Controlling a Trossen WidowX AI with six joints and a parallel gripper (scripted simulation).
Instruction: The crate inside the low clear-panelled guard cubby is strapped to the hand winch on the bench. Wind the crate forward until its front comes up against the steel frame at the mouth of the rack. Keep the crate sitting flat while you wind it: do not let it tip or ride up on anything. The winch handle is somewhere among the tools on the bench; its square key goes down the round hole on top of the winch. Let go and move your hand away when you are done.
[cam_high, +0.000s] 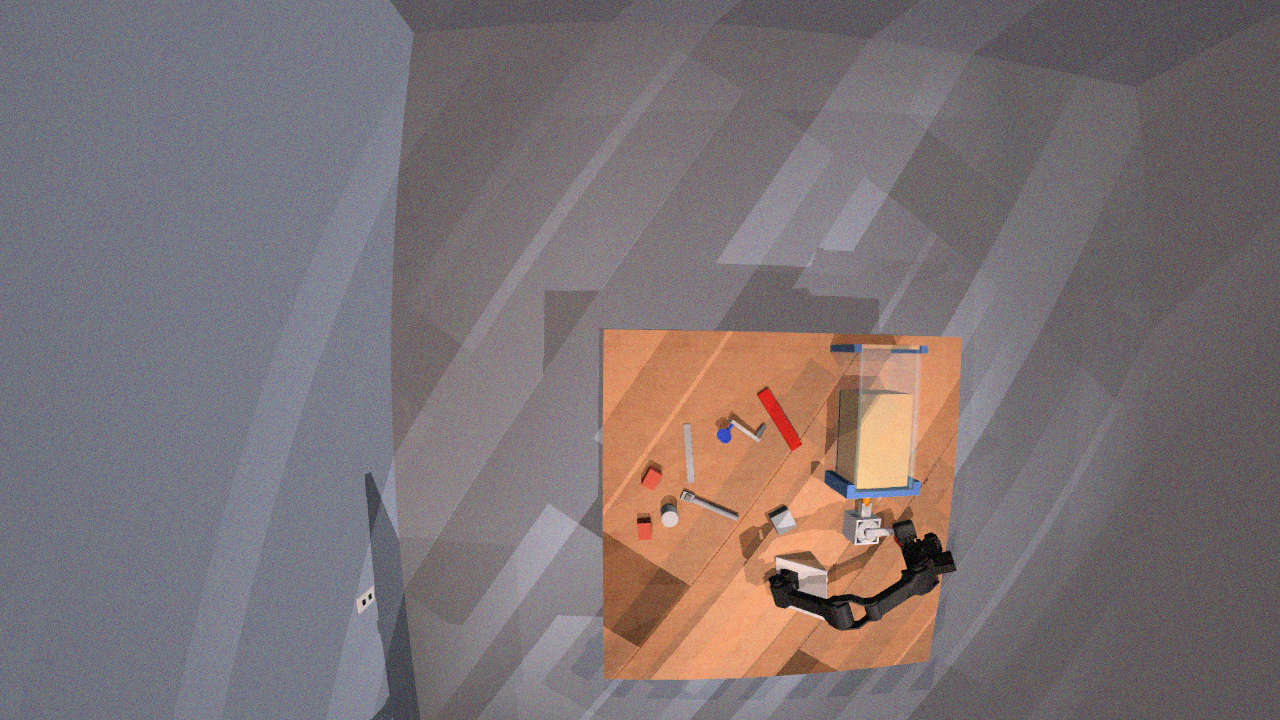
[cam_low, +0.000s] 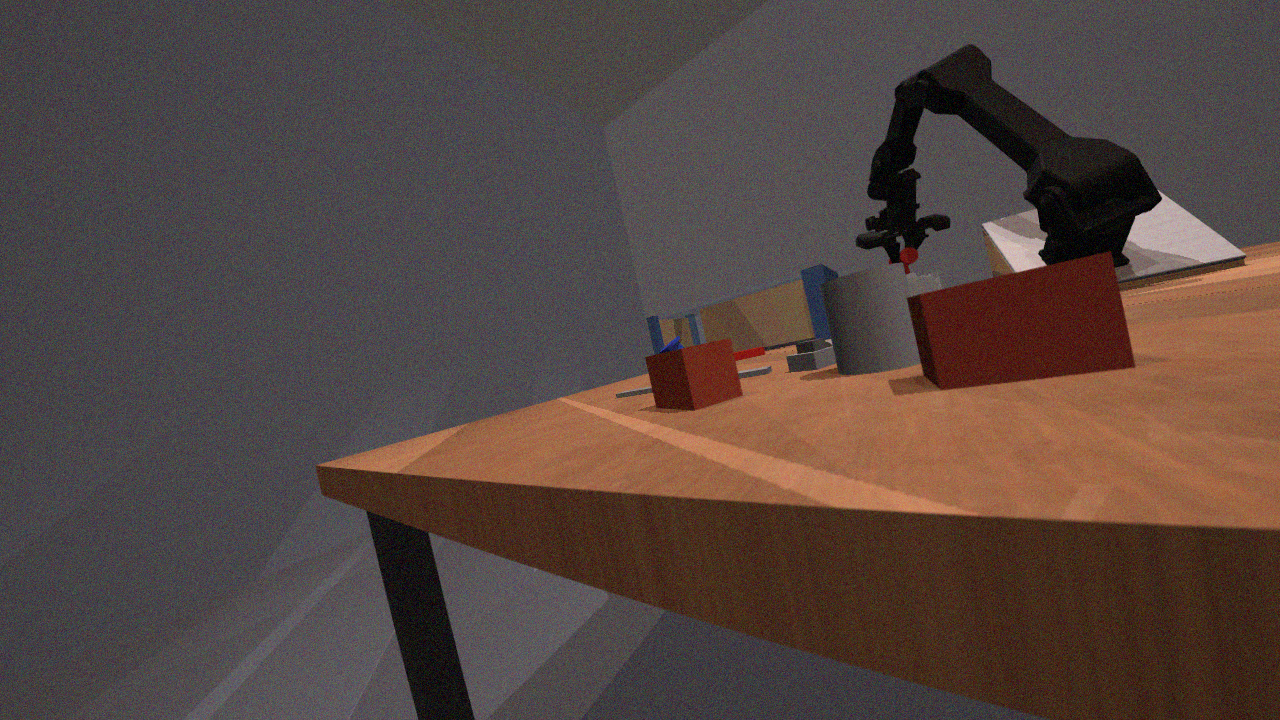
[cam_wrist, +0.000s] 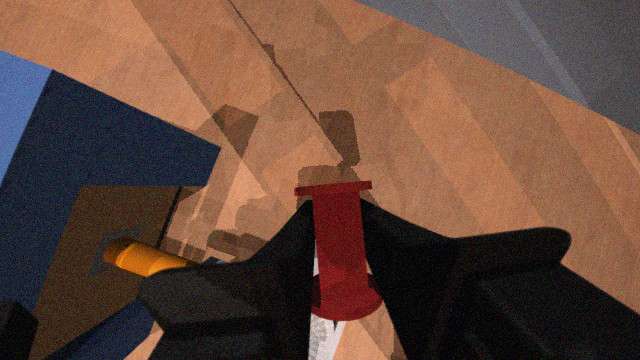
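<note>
The red-knobbed crank is 50 mm to the left of my gripper tip and 30 mm below it. The rest, counted from my gripper tip: grey winch 10 mm behind, 110 mm to the left, 100 mm below; blue steel frame 170 mm ahead, 90 mm to the left, 30 mm below; red grip 20 mm to the left.
</note>
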